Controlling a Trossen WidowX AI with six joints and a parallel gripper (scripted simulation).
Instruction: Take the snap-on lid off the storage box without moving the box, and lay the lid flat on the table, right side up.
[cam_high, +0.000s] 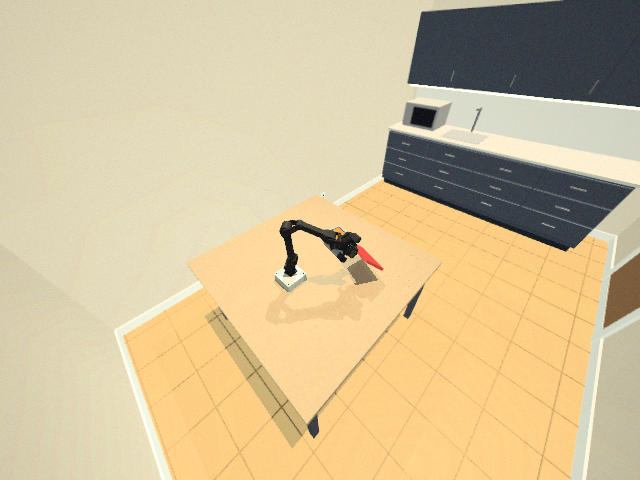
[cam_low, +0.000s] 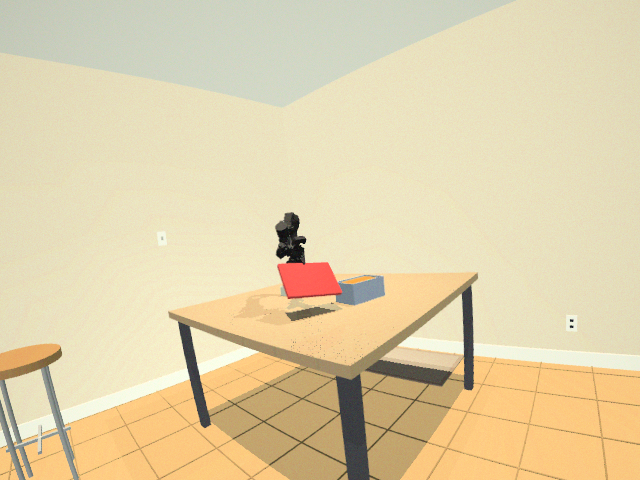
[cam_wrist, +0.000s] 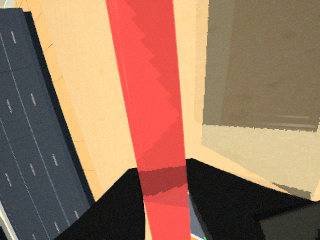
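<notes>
Right now my gripper tip is 50 mm short of the lid, 50 mm above it and 40 mm to the left of it. From my gripper tip the other things lie so: storage box (220 mm to the left, 160 mm below, 150 mm ahead).
</notes>
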